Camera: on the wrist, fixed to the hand. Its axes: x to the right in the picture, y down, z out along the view.
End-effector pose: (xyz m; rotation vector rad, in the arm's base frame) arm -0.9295 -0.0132 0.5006 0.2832 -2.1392 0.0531
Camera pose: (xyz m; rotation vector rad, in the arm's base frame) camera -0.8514 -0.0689 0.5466 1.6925 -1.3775 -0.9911
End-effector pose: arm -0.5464 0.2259 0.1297 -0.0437 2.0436 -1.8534
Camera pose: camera -0.5927 0.2926 0.1985 1.3900 -1.4539 1.4142
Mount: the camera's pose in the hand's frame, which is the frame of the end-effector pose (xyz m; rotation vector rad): 0.0071 -0.0683 -0.0813 -0.1772 0.0143 -1.5604
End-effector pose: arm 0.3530 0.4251 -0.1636 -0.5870 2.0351 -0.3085
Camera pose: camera 0.2991 0.3616 -0.0974 -2.1878 1.1967 -0.9968
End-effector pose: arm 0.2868 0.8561 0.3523 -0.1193 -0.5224 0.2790
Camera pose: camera 0.3498 0.7896 0.2982 0.1348 -0.4948 -1.2899
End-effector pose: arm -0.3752 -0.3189 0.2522 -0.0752 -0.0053 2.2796
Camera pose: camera -0.3235 -0.2707 0.1726 -0.1205 -0.1890 0.7145
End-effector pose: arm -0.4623 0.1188 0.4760 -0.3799 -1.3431 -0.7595
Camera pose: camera -0.4495 0.0156 0.4536 0.6801 -1.4039 -2.1348
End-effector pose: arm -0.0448 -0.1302 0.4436 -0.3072 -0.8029 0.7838
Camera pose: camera 0.0533 -0.1686 0.4286 0.2001 -0.8329 -0.7528
